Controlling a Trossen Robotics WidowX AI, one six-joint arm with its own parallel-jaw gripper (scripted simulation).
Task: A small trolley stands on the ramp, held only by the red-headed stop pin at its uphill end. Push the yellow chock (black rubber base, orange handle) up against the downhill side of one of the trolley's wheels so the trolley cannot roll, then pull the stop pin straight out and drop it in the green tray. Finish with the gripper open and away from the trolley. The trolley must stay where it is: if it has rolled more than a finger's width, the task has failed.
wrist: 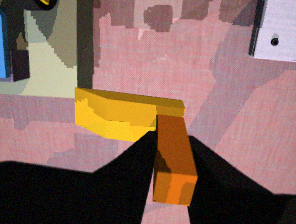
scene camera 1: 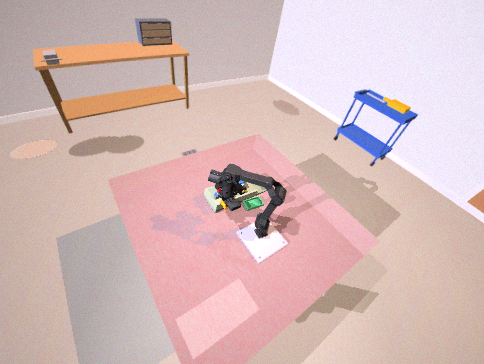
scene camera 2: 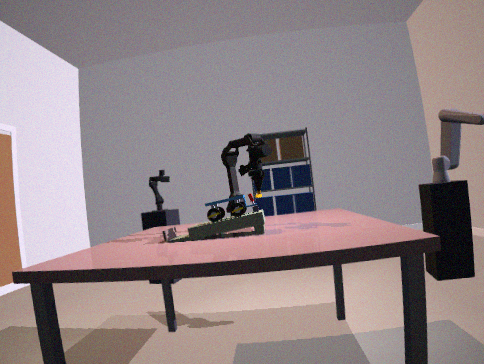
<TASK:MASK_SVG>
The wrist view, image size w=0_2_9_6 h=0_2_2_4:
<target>my gripper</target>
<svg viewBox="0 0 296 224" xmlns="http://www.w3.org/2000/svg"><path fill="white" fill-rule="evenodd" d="M188 135L197 173L190 206L187 206L190 224L296 224L296 194L273 194L253 179L248 178L238 168L233 167L196 137ZM157 131L149 130L118 157L94 172L61 169L54 166L11 160L1 161L0 224L141 224L154 169L158 143Z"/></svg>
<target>yellow chock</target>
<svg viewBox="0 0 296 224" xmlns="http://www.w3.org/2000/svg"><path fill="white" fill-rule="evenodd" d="M75 87L75 124L104 138L136 142L149 130L157 131L158 143L154 162L152 202L190 206L197 173L184 121L185 106L183 101Z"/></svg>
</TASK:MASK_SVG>
